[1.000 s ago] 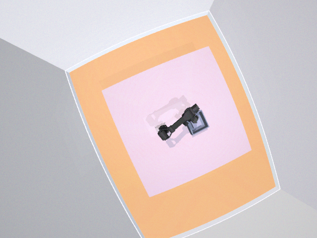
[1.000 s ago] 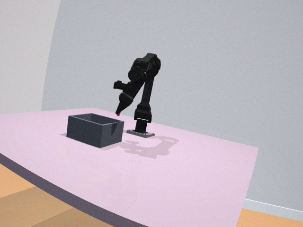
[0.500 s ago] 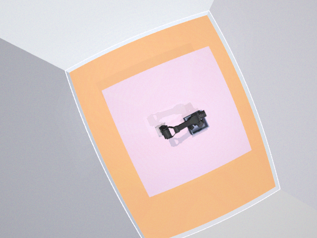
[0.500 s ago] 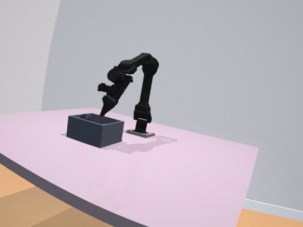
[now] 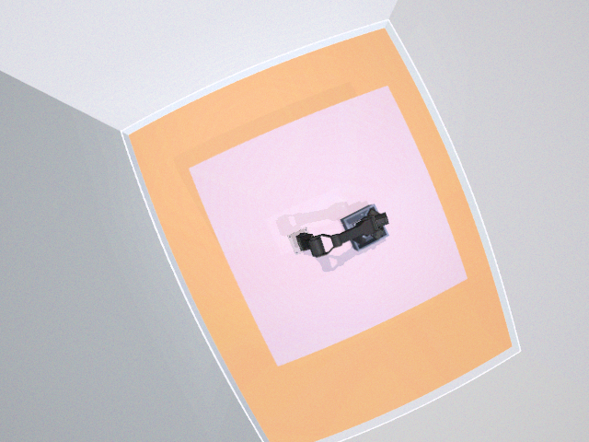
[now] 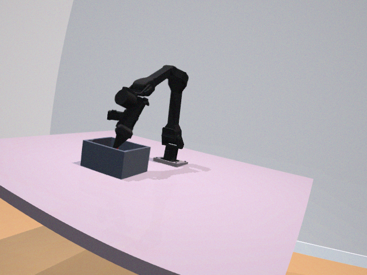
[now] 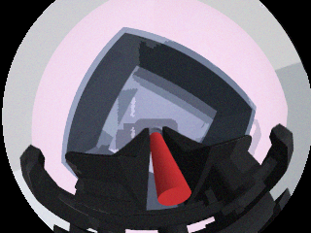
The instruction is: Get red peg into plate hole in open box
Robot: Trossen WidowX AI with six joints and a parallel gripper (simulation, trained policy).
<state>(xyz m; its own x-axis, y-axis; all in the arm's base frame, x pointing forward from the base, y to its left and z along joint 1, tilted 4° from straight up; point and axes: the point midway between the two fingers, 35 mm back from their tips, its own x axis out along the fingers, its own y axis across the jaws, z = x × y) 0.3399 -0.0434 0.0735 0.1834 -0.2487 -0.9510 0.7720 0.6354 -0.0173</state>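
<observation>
The red peg lies 30 mm above my gripper tip, 10 mm to the left of it and 10 mm behind it. Also, from my gripper tip: grey box (50 mm below, 10 mm to the left, 10 mm behind); then pale plate (30 mm below, 10 mm to the left, 10 mm behind).
</observation>
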